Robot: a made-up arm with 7 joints.
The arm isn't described. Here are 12 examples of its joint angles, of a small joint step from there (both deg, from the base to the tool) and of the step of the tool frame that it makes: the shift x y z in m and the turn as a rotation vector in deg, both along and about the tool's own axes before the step.
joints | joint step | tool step
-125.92 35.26 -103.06 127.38 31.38 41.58 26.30 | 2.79 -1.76 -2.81 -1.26 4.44 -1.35 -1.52 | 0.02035 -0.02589 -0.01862 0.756 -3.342 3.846
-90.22 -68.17 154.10 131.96 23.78 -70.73 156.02 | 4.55 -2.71 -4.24 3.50 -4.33 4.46 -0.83 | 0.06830 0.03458 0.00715 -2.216 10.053 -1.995
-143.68 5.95 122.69 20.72 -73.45 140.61 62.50 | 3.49 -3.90 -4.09 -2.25 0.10 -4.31 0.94 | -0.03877 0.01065 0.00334 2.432 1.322 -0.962
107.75 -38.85 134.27 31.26 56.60 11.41 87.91 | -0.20 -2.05 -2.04 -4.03 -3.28 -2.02 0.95 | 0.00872 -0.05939 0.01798 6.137 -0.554 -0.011
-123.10 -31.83 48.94 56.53 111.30 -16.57 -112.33 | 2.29 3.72 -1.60 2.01 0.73 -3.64 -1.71 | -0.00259 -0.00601 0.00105 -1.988 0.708 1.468
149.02 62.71 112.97 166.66 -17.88 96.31 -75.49 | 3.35 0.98 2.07 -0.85 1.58 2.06 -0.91 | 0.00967 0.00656 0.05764 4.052 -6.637 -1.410
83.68 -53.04 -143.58 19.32 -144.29 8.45 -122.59 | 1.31 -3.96 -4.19 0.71 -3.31 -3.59 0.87 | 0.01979 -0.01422 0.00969 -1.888 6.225 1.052
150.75 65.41 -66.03 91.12 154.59 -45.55 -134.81 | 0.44 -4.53 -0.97 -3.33 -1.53 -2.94 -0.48 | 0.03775 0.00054 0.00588 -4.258 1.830 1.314
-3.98 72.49 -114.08 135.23 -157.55 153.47 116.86 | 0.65 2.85 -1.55 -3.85 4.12 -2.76 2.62 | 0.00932 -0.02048 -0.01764 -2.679 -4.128 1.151
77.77 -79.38 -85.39 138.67 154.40 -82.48 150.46 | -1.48 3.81 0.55 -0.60 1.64 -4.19 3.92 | -0.04522 -0.01633 -0.03535 -2.406 -0.642 1.275
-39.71 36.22 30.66 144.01 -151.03 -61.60 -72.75 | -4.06 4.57 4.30 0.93 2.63 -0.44 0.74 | -0.03704 -0.05579 -0.00489 -3.604 1.364 6.713
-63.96 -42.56 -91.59 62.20 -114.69 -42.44 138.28 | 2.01 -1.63 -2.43 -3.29 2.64 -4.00 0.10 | 0.02848 0.02145 0.00545 -4.341 -3.861 6.370
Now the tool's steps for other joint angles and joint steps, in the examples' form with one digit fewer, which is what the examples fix.
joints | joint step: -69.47 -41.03 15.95 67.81 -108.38 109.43 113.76 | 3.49 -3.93 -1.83 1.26 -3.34 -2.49 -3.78
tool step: 0.0082 -0.0678 0.0225 -0.13 -1.69 2.41
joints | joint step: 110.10 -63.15 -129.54 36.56 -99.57 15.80 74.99 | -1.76 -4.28 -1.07 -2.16 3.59 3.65 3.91
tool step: -0.0124 0.0242 0.0121 -5.48 -0.54 10.10
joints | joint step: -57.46 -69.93 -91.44 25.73 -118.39 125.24 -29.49 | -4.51 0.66 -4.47 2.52 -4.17 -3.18 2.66
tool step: 0.0221 -0.0008 0.0699 -1.05 -4.23 5.64
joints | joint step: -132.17 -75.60 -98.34 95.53 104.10 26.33 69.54 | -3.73 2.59 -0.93 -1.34 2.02 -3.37 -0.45
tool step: 0.0004 0.0320 -0.0274 -0.92 -5.04 -1.82
